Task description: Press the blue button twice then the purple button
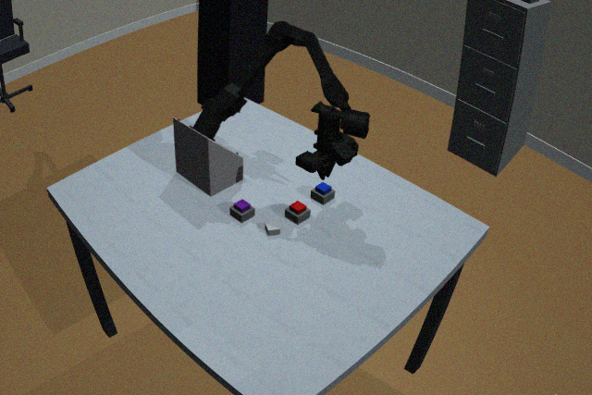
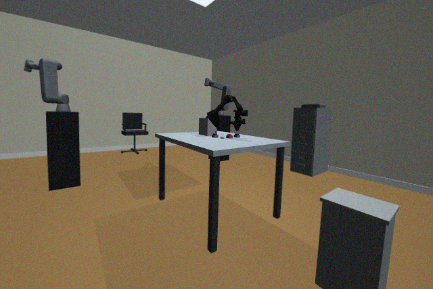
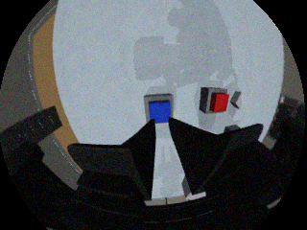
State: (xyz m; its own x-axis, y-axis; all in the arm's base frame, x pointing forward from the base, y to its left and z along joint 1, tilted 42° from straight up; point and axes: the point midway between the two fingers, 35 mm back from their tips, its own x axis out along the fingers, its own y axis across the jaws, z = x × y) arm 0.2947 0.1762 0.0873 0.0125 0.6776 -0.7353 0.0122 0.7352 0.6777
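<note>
Now: gripper tip 3 cm above the blue button. Round my gripper tip: red button 1 cm ahead, 11 cm to the right, 4 cm below; small grey block 21 cm to the right, 6 cm below; purple button 10 cm behind, 22 cm to the right, 4 cm below.
</note>
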